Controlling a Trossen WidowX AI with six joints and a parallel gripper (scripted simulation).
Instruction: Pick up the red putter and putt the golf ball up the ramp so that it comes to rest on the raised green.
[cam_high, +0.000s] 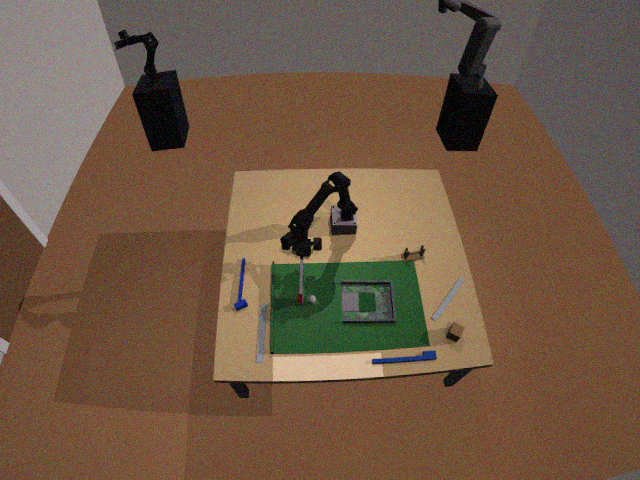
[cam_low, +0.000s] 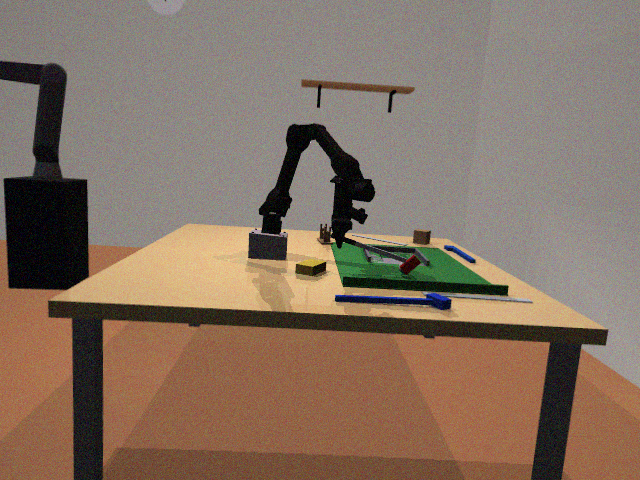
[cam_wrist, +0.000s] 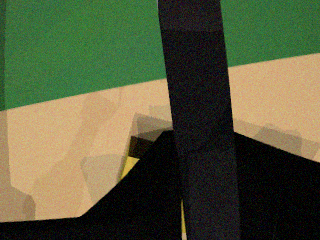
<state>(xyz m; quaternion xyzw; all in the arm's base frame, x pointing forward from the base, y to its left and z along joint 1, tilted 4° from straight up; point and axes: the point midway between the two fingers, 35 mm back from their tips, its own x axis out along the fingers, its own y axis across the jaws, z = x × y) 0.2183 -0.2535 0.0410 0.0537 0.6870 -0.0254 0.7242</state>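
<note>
The yellow block lies 8 cm behind my gripper tip, 1 cm to the left of it and 7 cm below it. Also, from my gripper tip: small wooden stand (1 cm ahead, 58 cm to the left, 5 cm below); white golf ball (23 cm ahead, 3 cm to the left, 6 cm below); brown cube (48 cm ahead, 68 cm to the left, 5 cm below).
</note>
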